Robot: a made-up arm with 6 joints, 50 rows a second.
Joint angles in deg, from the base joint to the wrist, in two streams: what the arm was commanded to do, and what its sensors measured. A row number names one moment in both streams.
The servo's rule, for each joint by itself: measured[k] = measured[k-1] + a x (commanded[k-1-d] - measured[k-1]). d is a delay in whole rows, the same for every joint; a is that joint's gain. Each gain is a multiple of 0.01, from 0.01 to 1. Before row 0 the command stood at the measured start. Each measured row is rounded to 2 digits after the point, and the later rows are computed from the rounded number. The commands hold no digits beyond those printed.
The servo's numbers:
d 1
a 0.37 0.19 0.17 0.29 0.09 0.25
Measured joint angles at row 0:
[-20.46 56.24 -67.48 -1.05 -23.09 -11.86]
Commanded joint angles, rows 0 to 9:
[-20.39 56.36 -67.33 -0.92 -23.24 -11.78]
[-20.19 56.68 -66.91 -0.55 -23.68 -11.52]
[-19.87 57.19 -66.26 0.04 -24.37 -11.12]
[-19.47 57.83 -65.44 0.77 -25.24 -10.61]
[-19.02 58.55 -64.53 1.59 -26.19 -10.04]
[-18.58 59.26 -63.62 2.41 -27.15 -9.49]
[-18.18 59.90 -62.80 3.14 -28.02 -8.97]
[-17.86 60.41 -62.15 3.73 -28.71 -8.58]
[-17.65 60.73 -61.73 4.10 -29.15 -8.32]
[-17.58 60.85 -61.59 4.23 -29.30 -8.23]
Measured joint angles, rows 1 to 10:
[-20.46 56.24 -67.48 -1.05 -23.09 -11.86]
[-20.43 56.26 -67.45 -1.01 -23.10 -11.84]
[-20.34 56.34 -67.36 -0.88 -23.15 -11.76]
[-20.17 56.50 -67.17 -0.61 -23.26 -11.60]
[-19.91 56.75 -66.88 -0.21 -23.44 -11.35]
[-19.58 57.09 -66.48 0.31 -23.69 -11.02]
[-19.21 57.50 -65.99 0.92 -24.00 -10.64]
[-18.83 57.96 -65.45 1.56 -24.36 -10.22]
[-18.47 58.43 -64.89 2.19 -24.75 -9.81]
[-18.17 58.87 -64.35 2.74 -25.15 -9.44]

